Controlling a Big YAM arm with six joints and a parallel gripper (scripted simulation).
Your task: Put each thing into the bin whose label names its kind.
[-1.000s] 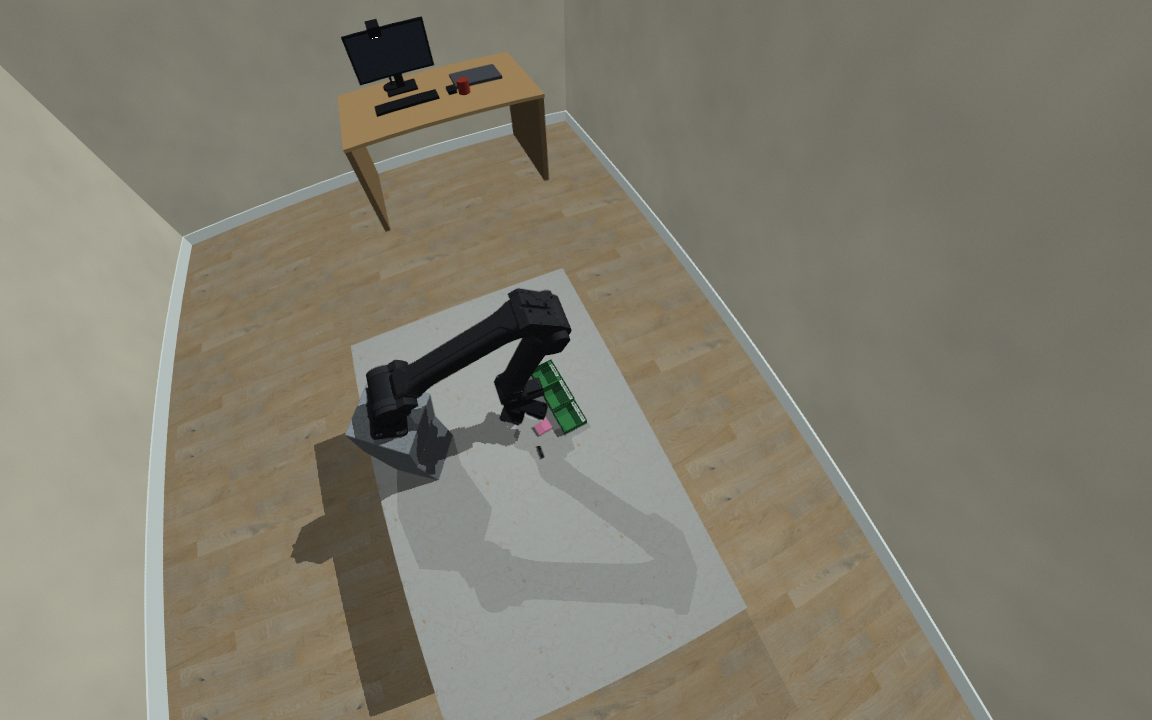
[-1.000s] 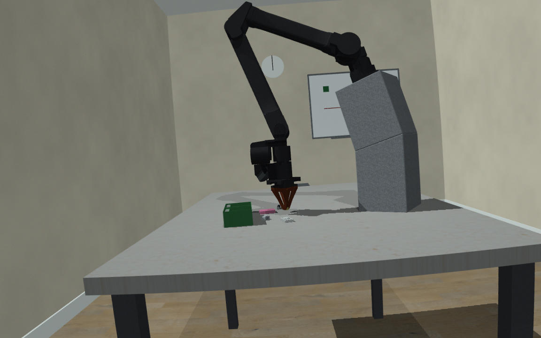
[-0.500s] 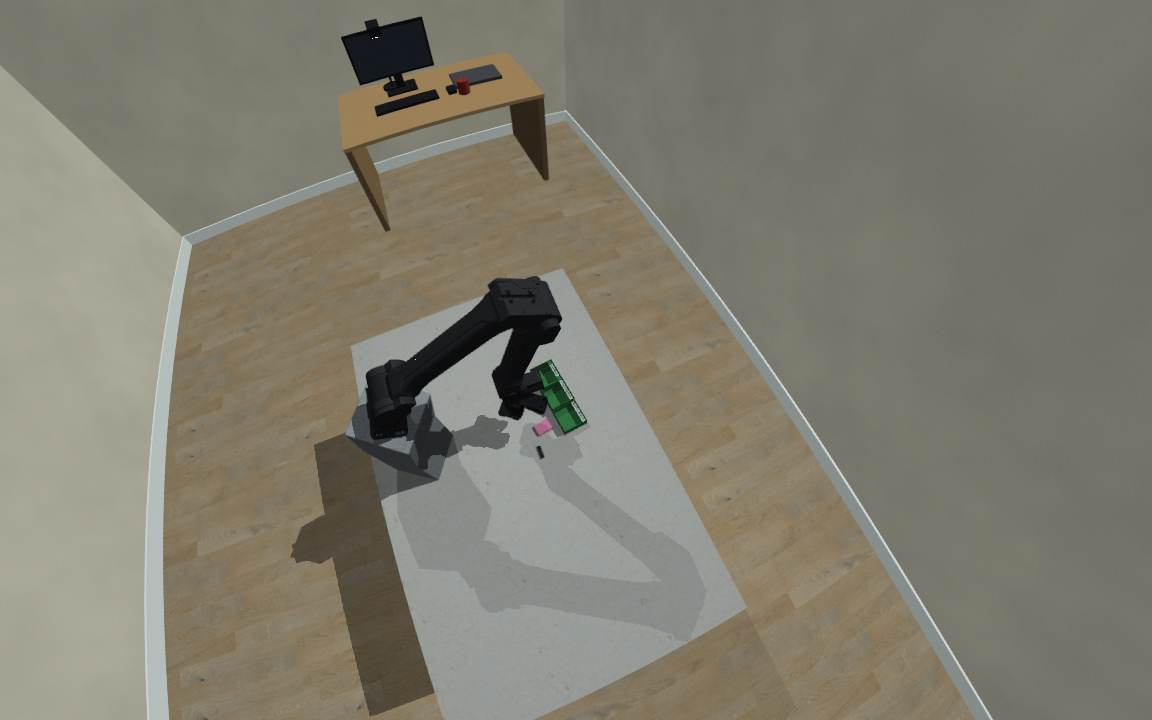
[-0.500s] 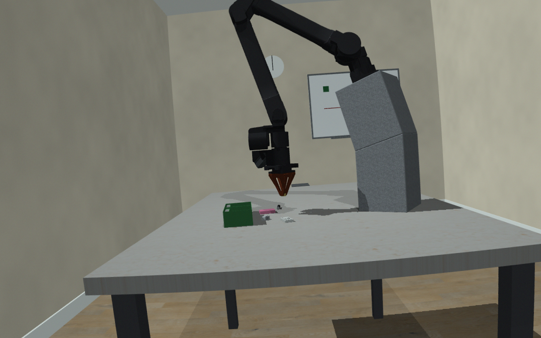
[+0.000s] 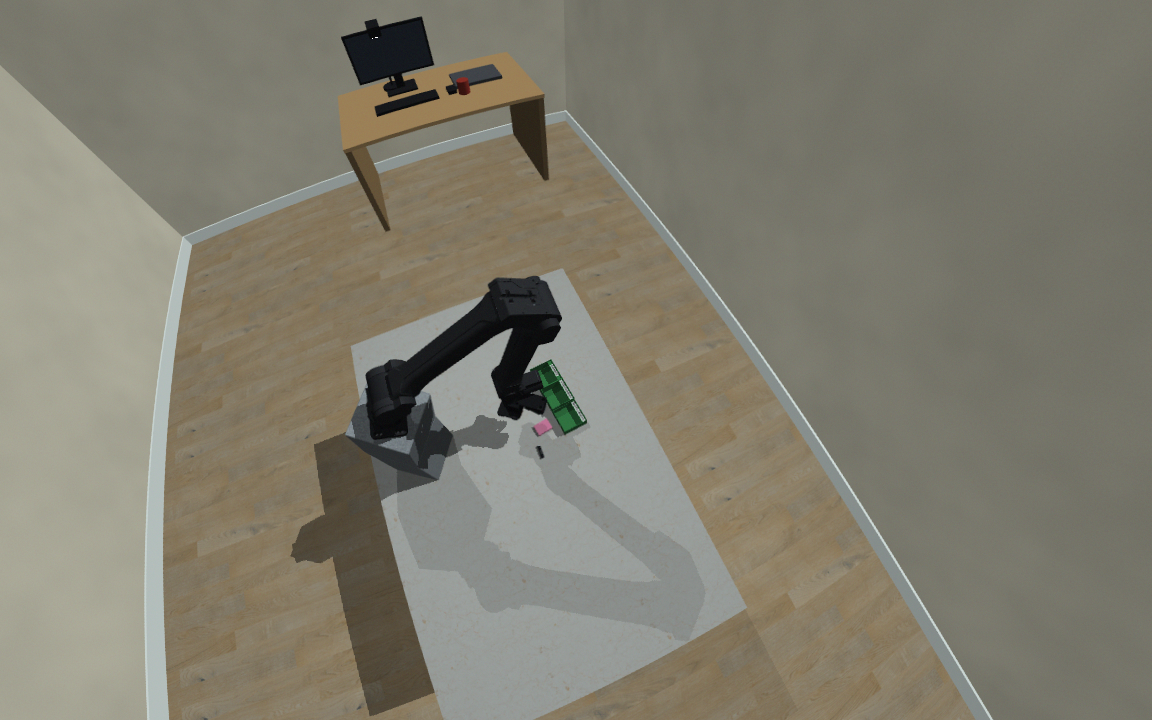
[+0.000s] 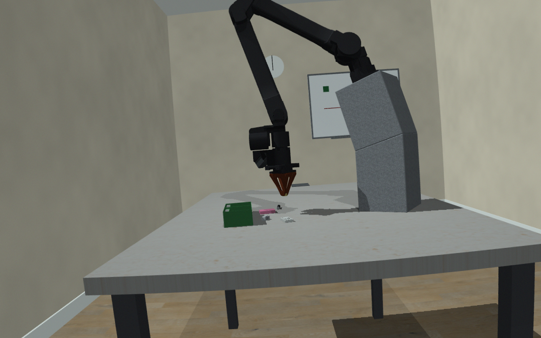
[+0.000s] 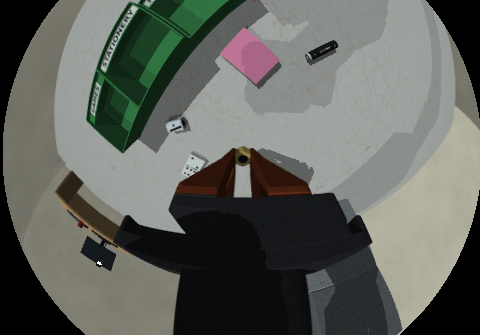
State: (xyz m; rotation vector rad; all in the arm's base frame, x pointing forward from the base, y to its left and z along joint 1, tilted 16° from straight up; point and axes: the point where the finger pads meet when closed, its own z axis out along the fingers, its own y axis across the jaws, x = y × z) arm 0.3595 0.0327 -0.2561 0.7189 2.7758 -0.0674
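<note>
Now: the brass nut 10 mm below my hand. Also, from my hand: grey-white piece: 70 mm to the left, 60 mm below, 50 mm ahead; pink eraser: 70 mm below, 70 mm ahead, 50 mm to the right; white domino: 110 mm to the left, 70 mm below, 20 mm behind.
</note>
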